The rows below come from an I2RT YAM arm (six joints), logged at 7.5 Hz.
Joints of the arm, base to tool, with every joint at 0 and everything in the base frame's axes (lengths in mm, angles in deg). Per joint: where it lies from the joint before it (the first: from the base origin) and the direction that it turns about. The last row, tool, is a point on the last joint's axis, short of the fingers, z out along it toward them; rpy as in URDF.
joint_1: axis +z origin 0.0 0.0 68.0
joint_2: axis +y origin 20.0 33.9 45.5
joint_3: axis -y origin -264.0 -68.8 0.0
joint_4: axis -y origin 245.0 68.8 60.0
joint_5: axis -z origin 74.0 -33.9 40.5
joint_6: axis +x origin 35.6 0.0 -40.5
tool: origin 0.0 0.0 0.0 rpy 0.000 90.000 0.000
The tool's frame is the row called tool.
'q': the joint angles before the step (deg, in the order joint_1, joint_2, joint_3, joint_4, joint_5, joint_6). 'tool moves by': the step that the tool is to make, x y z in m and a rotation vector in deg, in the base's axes. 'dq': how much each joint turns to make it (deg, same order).
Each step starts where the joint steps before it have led.
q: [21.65, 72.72, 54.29, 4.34, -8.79, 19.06]
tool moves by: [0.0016, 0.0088, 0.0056, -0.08, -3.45, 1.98]
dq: [1.40, 0.87, 0.64, 3.16, -0.26, -1.50]
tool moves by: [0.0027, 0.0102, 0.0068, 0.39, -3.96, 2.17]
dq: [1.48, 1.31, 0.96, 3.91, -0.48, -1.35]
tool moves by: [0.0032, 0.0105, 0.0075, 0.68, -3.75, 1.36]
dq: [1.51, 1.55, 1.34, 3.73, 0.25, -0.98]
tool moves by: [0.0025, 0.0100, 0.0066, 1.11, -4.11, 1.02]
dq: [1.44, 1.52, 0.92, 4.64, 0.45, -0.85]
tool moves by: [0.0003, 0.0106, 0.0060, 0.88, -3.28, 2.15]
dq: [1.54, 1.28, 1.00, 3.46, -0.63, -0.77]
